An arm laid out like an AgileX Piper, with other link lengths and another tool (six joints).
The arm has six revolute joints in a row. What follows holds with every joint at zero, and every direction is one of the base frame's.
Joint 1 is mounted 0.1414 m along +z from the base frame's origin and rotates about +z.
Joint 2 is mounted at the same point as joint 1 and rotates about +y.
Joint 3 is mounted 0.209 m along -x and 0.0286 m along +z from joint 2 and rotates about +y.
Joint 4 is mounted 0.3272 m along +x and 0.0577 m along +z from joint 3 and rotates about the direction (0.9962, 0, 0.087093).
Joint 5 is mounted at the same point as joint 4 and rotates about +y.
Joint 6 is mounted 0.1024 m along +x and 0.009 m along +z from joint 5 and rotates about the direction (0.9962, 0, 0.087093).
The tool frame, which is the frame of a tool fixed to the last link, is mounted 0.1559 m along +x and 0.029 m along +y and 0.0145 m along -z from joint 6; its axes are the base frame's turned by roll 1.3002, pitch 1.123 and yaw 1.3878 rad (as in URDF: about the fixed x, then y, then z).
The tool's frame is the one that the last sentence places.
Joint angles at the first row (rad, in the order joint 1, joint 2, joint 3, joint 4, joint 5, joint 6):
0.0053 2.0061 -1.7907 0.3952 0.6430 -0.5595
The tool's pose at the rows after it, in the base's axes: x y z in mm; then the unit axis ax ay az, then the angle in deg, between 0 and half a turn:
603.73 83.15 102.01 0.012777 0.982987 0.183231 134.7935
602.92 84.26 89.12 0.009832 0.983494 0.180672 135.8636
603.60 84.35 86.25 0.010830 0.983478 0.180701 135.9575
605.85 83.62 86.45 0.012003 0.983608 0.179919 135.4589
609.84 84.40 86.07 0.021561 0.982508 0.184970 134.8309
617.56 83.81 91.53 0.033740 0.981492 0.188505 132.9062
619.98 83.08 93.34 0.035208 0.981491 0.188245 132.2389
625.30 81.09 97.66 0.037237 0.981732 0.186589 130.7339
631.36 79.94 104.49 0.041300 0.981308 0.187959 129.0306
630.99 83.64 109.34 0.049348 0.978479 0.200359 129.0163
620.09 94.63 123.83 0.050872 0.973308 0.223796 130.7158
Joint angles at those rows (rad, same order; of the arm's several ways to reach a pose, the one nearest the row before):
0.0085 2.0276 -1.7907 0.3890 0.6420 -0.5946
0.0114 2.0491 -1.7907 0.3874 0.6397 -0.6009
0.0117 2.0555 -1.7916 0.3884 0.6357 -0.6009
0.0118 2.0579 -1.7919 0.3884 0.6248 -0.6008
0.0118 2.0657 -1.7938 0.3991 0.6067 -0.5923
0.0129 2.0666 -1.7937 0.4047 0.5693 -0.5773
0.0130 2.0666 -1.7938 0.4056 0.5574 -0.5772
0.0130 2.0666 -1.7947 0.4056 0.5316 -0.5781
0.0130 2.0666 -1.7996 0.4115 0.5060 -0.5781
0.0121 2.0610 -1.7999 0.4385 0.5112 -0.5781
0.0121 2.0277 -1.7999 0.4769 0.5741 -0.5781

